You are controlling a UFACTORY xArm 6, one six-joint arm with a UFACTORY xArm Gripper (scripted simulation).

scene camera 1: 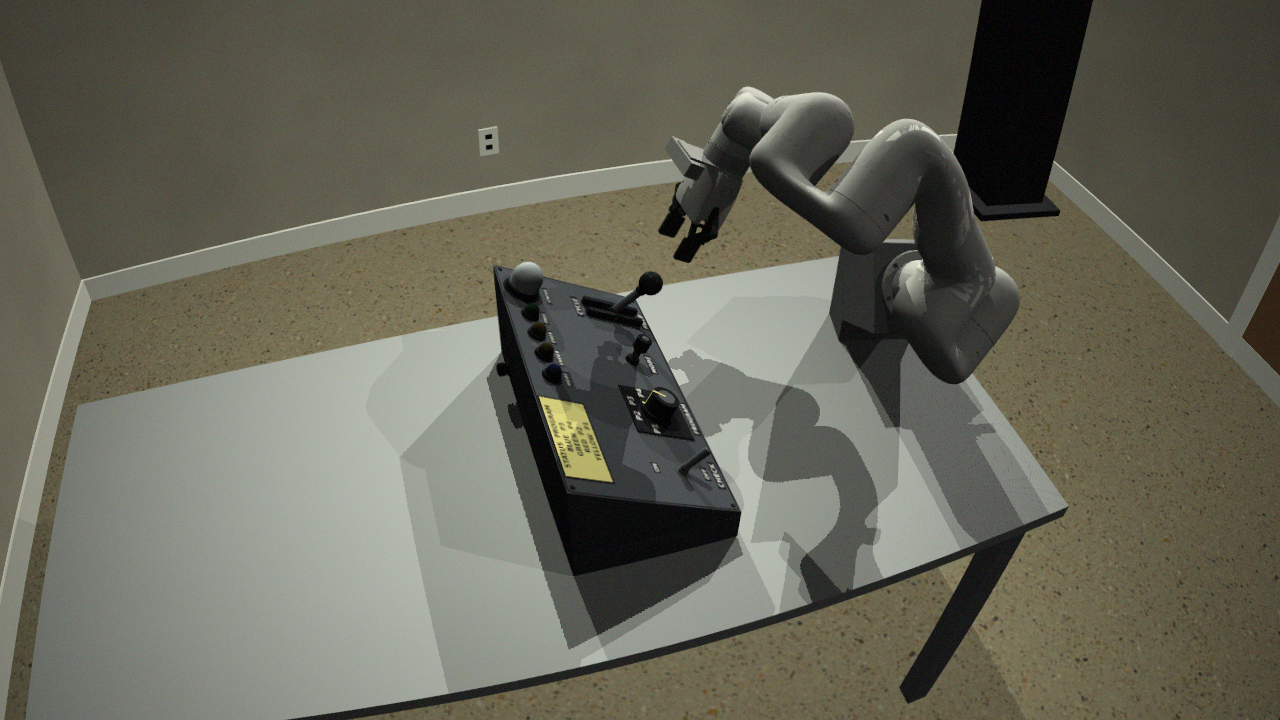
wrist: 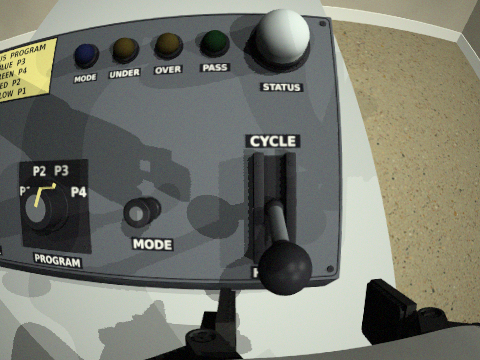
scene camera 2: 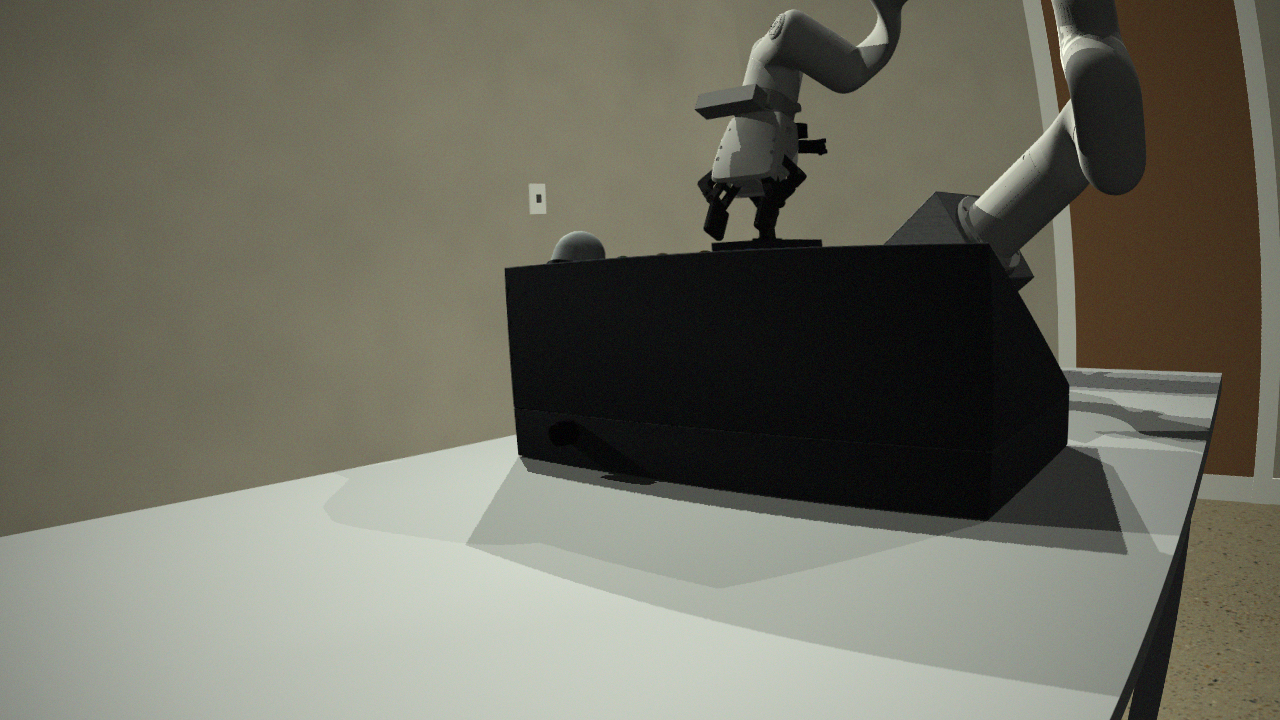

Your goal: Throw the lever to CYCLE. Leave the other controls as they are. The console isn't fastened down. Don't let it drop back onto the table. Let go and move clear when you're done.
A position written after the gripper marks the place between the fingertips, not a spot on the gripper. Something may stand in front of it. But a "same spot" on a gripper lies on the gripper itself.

Scene:
gripper: scene camera 1 673, 247; wrist; scene camera 2
dark console: scene camera 1; wrist; scene camera 2 912, 377
same spot on gripper: [wrist: 389, 315] = [scene camera 2: 717, 211]
same spot on dark console: [wrist: 198, 121] = [scene camera 1: 577, 331]

